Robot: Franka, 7 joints.
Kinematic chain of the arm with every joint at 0, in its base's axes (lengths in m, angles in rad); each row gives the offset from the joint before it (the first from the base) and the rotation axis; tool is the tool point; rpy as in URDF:
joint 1: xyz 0 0 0.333 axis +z
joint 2: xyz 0 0 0 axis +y
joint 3: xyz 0 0 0.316 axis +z
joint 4: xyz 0.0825 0 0 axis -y
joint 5: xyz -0.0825 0 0.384 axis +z
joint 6: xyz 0 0 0 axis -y
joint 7: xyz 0.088 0 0 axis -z
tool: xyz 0 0 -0.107 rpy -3.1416 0 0
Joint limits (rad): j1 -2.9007..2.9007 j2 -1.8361..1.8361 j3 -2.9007..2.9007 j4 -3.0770..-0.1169 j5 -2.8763..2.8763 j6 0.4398..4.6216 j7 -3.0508..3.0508
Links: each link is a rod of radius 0.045 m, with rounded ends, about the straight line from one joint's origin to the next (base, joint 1, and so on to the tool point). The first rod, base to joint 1, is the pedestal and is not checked.
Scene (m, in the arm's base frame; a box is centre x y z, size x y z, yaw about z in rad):
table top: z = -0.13
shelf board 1: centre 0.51 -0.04 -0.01 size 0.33 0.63 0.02 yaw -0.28
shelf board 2: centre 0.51 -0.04 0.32 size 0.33 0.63 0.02 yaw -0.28
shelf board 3: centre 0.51 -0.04 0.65 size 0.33 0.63 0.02 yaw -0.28
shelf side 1: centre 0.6 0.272 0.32 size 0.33 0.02 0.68 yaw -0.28
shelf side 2: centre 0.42 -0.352 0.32 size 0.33 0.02 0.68 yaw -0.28
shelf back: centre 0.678 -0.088 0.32 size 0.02 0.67 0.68 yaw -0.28
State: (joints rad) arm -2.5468 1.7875 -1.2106 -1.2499 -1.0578 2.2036 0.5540
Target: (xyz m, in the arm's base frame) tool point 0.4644 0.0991 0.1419
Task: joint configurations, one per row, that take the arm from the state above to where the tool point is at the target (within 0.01 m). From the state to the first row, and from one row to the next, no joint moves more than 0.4 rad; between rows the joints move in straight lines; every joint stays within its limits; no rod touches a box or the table.
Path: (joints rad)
1: -2.1684 1.5230 -1.3103 -1.5870 -1.3324 2.1443 0.2644
2: -1.7901 1.2584 -1.4100 -1.9242 -1.6071 2.0850 -0.0251
3: -1.4117 0.9939 -1.5096 -2.2613 -1.8817 2.0257 -0.3147
4: -1.0333 0.7293 -1.6093 -2.5985 -2.1564 1.9664 -0.6042
5: -1.1089 0.8481 -1.2527 -2.6390 -2.0091 2.0308 -0.4388
6: -1.1845 0.9668 -0.8960 -2.6794 -1.8619 2.0951 -0.2733
7: -1.2601 1.0856 -0.5393 -2.7199 -1.7146 2.1595 -0.1079
8: -1.3356 1.2044 -0.1827 -2.7604 -1.5674 2.2238 0.0576
9: -1.4112 1.3231 0.1740 -2.8009 -1.4202 2.2881 0.2231
10: -1.4868 1.4419 0.5306 -2.8414 -1.2729 2.3525 0.3885
11: -1.5624 1.5607 0.8873 -2.8818 -1.1257 2.4168 0.5540
12: -1.5089 1.6984 1.0130 -2.6260 -1.1279 2.5145 0.5540
13: -1.4555 1.8361 1.1386 -2.3701 -1.1300 2.6121 0.5540

